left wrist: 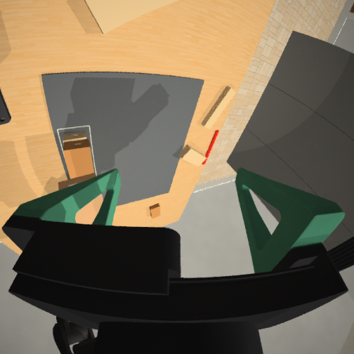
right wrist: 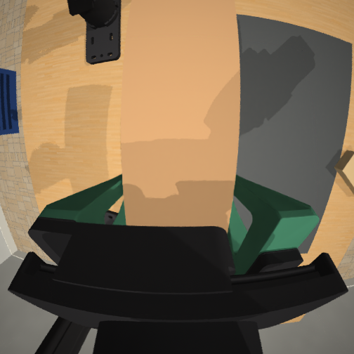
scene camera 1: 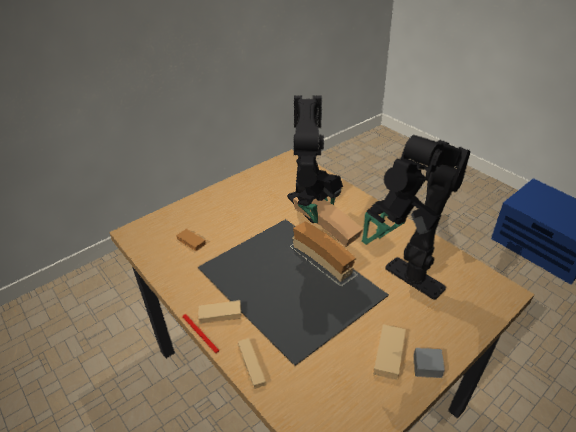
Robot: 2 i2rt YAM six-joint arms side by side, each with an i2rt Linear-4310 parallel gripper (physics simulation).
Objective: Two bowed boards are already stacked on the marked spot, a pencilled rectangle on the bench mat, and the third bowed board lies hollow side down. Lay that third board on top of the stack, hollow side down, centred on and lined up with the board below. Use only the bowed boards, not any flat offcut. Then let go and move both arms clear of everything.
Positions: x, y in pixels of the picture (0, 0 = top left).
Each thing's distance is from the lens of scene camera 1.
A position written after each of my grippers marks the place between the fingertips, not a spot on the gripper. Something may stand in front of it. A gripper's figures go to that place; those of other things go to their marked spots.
my left gripper [scene camera 1: 371, 239]: 118 cm
brown bowed board [scene camera 1: 335, 254]: 146 cm
grey block [scene camera 1: 428, 362]: 131 cm
pinkish-tan board [scene camera 1: 338, 224]: 137 cm
